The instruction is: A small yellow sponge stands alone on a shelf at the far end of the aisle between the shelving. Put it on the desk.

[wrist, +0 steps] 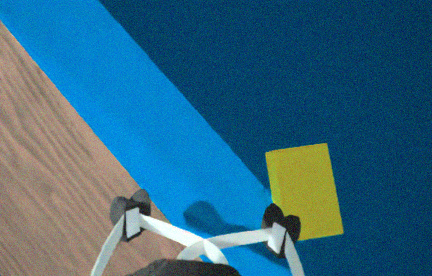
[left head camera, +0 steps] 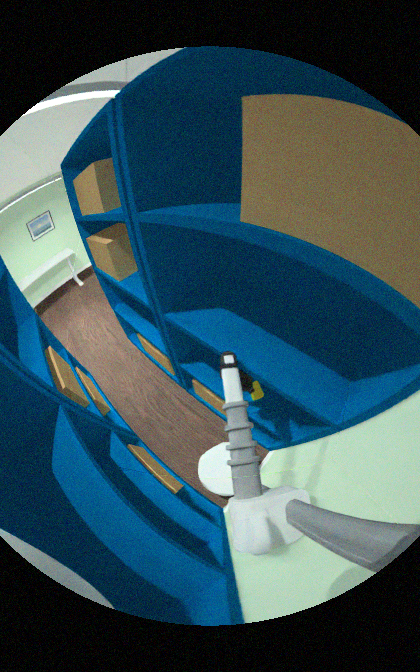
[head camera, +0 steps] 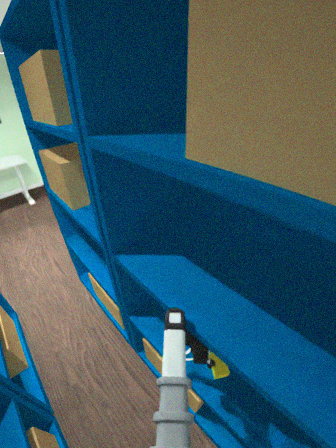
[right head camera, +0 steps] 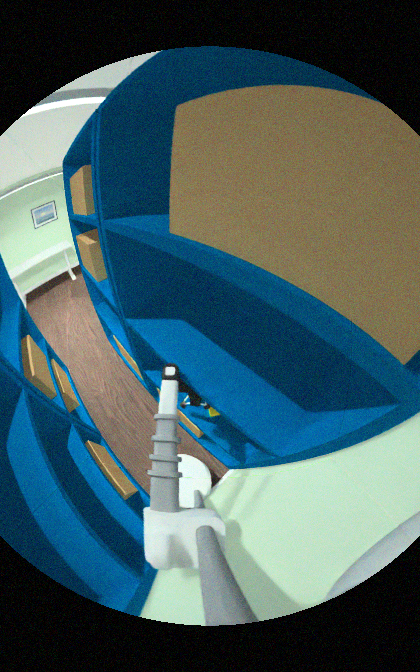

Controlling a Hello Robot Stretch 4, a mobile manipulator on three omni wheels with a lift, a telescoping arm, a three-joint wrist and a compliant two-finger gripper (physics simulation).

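Places are measured from the robot's base along level axes (x ahead, y left, z up), in centimetres.
Pixels of known places: gripper, fingertip midpoint: (wrist: 206, 212) (head camera: 195, 364).
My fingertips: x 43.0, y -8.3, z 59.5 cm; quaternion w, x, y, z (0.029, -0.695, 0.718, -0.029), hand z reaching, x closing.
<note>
For each thing: its top centre in the pictures, then the offset to it from my fingertips. "pt": a spot on its surface instead. Level surfaces: height alone.
- yellow sponge, middle of its top: (wrist: 308, 191) (head camera: 219, 362) dy -11.0, dx +2.5, dz -4.4 cm
- low blue shelf, its level: dz -8.9 cm
- white table, its level: dz +9.7 cm
- large cardboard box, surface spot: (head camera: 265, 90) pt dy -1.6, dx -5.7, dz +93.6 cm
The yellow sponge (head camera: 220, 369) (left head camera: 257, 391) (right head camera: 214, 412) (wrist: 310, 190) lies on a low blue shelf (wrist: 125, 115), in the shaded part behind the bright front strip. My gripper (right head camera: 195, 404) (wrist: 206, 212) is open and empty over the shelf's front edge. In the wrist view its right fingertip overlaps the sponge's lower left edge; whether they touch is unclear. The left fingertip is over the border between shelf and floor. The sponge is outside the gap between the fingers. A white table (head camera: 10, 162) (left head camera: 49, 267) (right head camera: 42, 257), perhaps the desk, stands at the far wall.
The shelf board above (head camera: 225, 310) overhangs the gripper and sponge. A large cardboard box (head camera: 265, 90) stands higher up. A flat box (right head camera: 189, 424) is at the low shelf's front. More blue shelving with boxes (left head camera: 155, 469) borders the wooden aisle floor (left head camera: 115, 360) on the left.
</note>
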